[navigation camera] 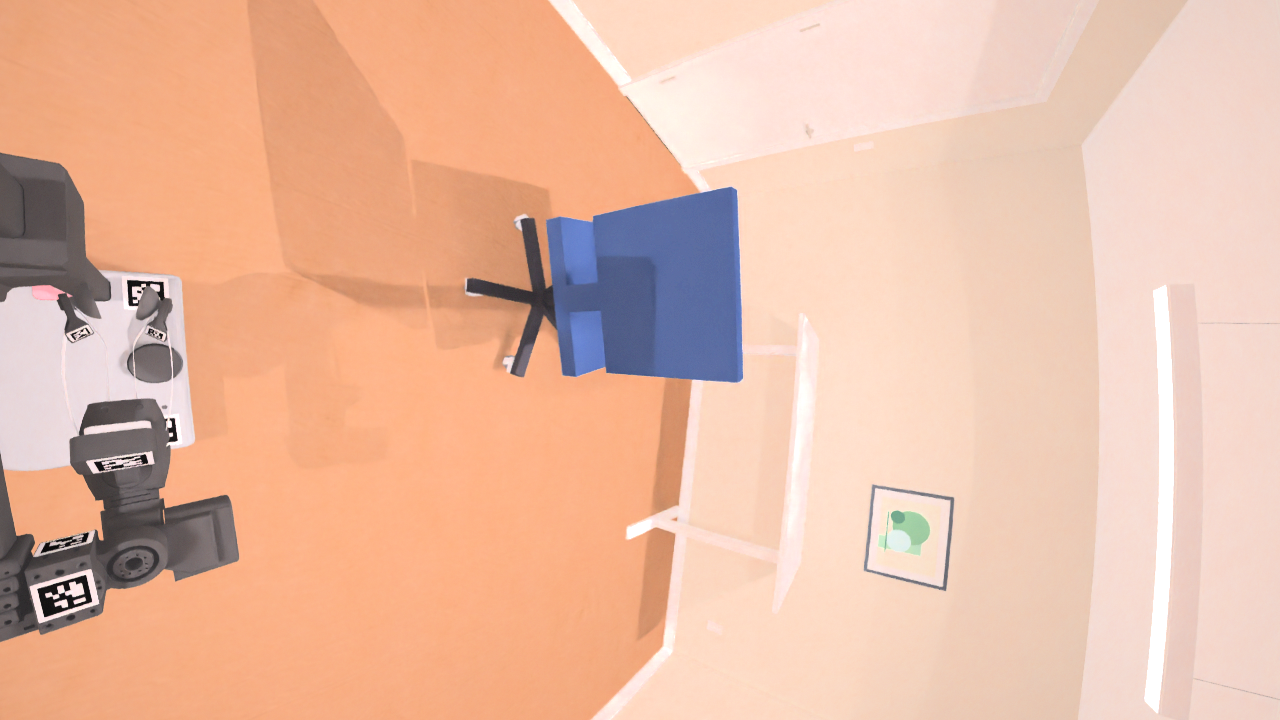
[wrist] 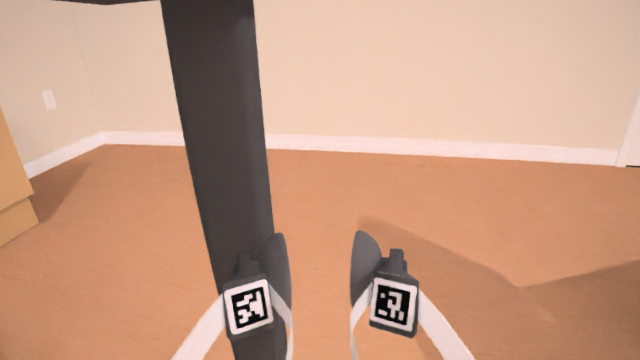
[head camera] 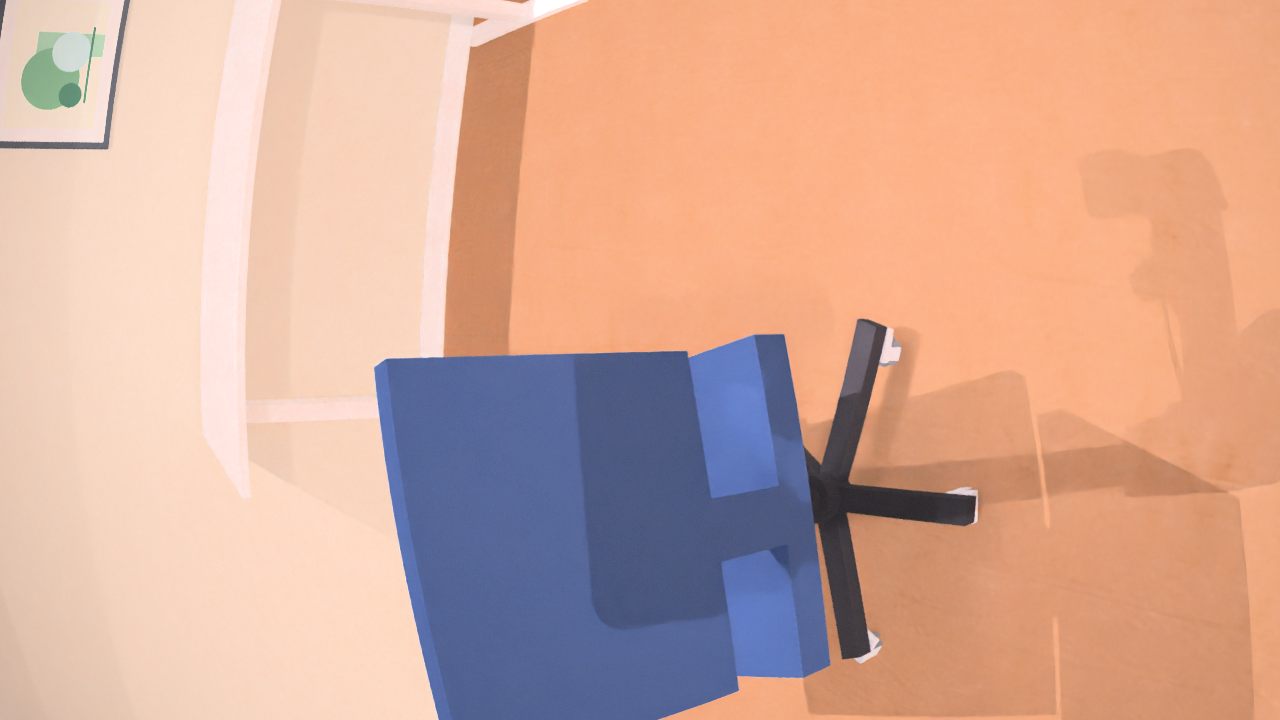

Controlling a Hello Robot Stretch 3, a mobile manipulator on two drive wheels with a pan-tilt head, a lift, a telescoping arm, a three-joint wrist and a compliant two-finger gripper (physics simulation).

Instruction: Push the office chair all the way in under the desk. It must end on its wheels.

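Pixels of known places: gripper, between the fingertips: (navigation camera: 118, 285) (wrist: 320, 257); robot's base, origin of its link: (navigation camera: 153, 360).
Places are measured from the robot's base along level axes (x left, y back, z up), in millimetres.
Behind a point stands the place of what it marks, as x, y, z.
The blue office chair (head camera: 501, 537) {118, -823, 877} (navigation camera: 671, 331) {52, -832, 811} stands upright on its black wheeled base, its backrest towards me. It is in front of the left end of the white desk (head camera: 228, 268) {-408, -2087, 950} (navigation camera: 797, 438) {-494, -1975, 950}, and its back hides part of that end. Most of the desk's width extends to the chair's right. The seat is largely hidden behind the backrest. My gripper (navigation camera: 120, 308) {109, 19, 563} (wrist: 320, 257) {109, 19, 563} is open and empty, over my base and well apart from the chair; the chair does not show in the wrist view.
A white door (navigation camera: 859, 89) {1361, -2237, 1213} is in the wall left of the chair. A framed picture (head camera: 49, 80) {-1119, -2562, 1569} (navigation camera: 911, 537) {-1179, -2550, 1572} hangs above the desk. A wooden cabinet (wrist: 12, 185) {985, 1189, 220} shows at the left of the wrist view, near a wall. My grey base (navigation camera: 40, 385) {-27, 135, 160} is below the gripper.
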